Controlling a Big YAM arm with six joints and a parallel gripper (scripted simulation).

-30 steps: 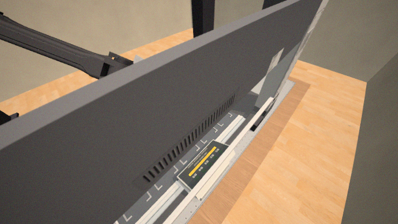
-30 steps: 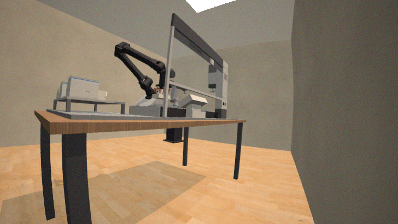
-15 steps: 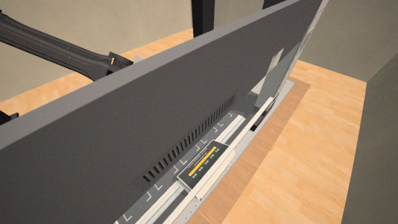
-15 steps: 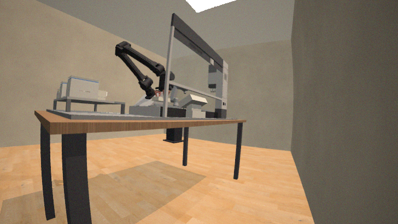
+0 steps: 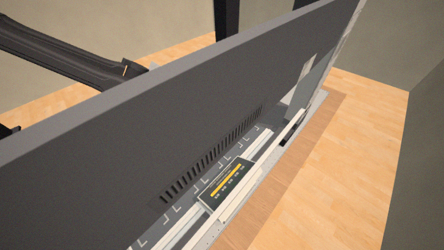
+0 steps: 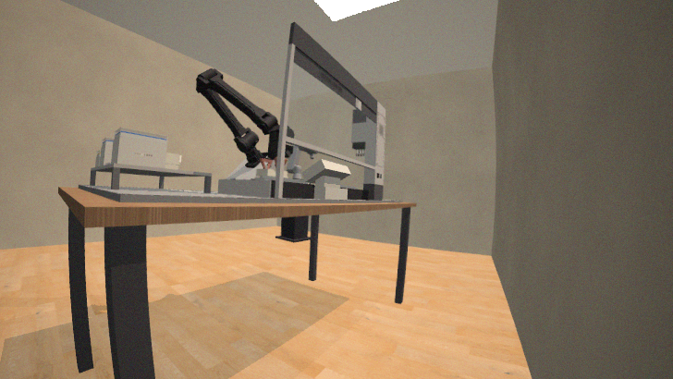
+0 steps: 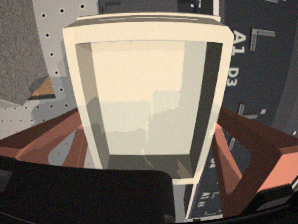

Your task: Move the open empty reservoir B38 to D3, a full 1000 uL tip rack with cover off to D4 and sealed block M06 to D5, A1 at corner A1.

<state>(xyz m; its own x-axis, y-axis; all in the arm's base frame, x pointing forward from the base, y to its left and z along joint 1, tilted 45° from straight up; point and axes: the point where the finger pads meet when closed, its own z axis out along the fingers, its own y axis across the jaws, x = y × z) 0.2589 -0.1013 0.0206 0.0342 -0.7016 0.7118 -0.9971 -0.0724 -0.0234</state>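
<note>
The rg label lies 10 cm below my hand. Also, from my hand: shelf label 36 cm to the right, 11 cm below, 9 cm behind; regrip nest rg 10 cm below; cream one-well reservoir 1 cm below.
</note>
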